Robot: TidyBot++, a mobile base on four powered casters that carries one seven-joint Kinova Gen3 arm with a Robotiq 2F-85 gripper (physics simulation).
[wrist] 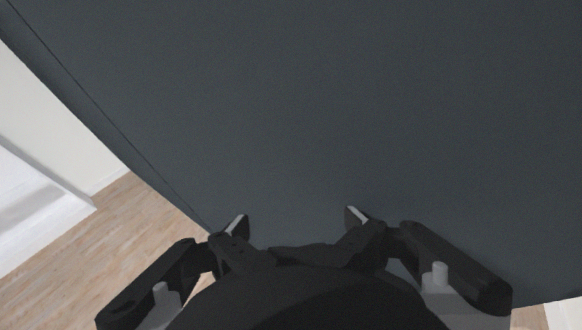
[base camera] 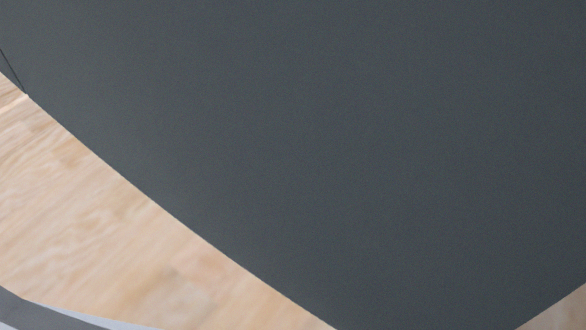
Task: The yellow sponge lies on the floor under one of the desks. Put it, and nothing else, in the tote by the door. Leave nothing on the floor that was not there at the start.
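Places are measured from the arm's base along level axes (x ahead, y left, z up), in millimetres.
Where they show: gripper, fingertip midpoint: point(wrist: 296, 221).
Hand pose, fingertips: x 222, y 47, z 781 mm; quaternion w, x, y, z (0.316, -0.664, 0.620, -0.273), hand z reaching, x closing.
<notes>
After its pixels a point has its place.
My gripper point(wrist: 296, 221) @(y 47, x 222, z 781 mm) is open, with its two fingertips wide apart and no object between them. It is in front of a large dark grey panel that fills most of the wrist view. The yellow sponge, the tote and the door do not show clearly in either view.
The dark grey panel point(base camera: 320, 140) @(y 1, x 231, z -162 mm) point(wrist: 300, 110) @(y 37, x 251, z 870 mm) stands very close. Wooden floor point(base camera: 90, 215) @(y 317, x 325, z -407 mm) point(wrist: 120, 230) @(y 1782, x 754, z -407 mm) shows at the left in both views. A pale wall point(wrist: 55, 105) @(y 2339, x 1518, z 512 mm) and a white object with a raised edge point(wrist: 35, 195) @(y 2610, x 924, z -73 mm) are at the left in the wrist view.
</notes>
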